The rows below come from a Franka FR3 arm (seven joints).
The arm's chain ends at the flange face. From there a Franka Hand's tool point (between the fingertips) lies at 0.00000 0.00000 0.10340 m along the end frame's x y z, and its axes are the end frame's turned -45 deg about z.
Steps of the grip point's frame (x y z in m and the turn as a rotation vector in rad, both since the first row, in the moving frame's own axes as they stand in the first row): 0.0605 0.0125 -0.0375 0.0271 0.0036 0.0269; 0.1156 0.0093 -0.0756 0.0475 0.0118 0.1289
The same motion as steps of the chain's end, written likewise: 0.0533 -0.0317 -0.0375 0.0217 -0.0166 0.0269; 0.0906 -0.0707 -0.0755 0.0419 -0.0252 0.1289
